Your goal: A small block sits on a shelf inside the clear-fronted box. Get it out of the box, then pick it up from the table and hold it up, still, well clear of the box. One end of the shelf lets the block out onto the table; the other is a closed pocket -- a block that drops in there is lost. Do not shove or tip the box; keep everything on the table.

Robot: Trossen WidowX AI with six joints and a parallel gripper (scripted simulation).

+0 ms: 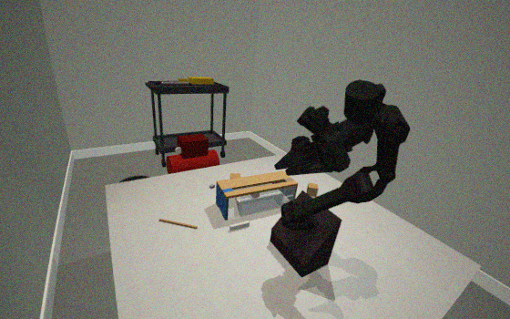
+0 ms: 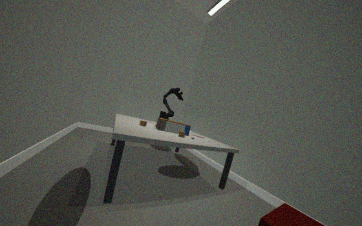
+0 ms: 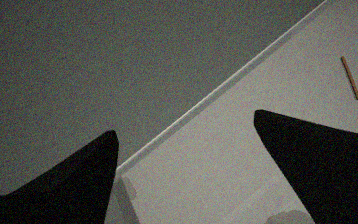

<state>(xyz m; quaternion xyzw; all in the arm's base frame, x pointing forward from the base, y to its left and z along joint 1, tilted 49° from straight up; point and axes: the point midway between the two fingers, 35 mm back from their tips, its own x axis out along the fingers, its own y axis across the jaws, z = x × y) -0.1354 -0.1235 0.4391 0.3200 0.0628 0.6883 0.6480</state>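
Now: the box 50 cm ahead of my gripper tip, 44 cm below it and 25 cm to the right of it. The rest, counted from my gripper tip: thin wooden stick 50 cm below, 50 cm ahead, 15 cm to the left; then tan block 52 cm ahead, 42 cm below, 22 cm to the right.
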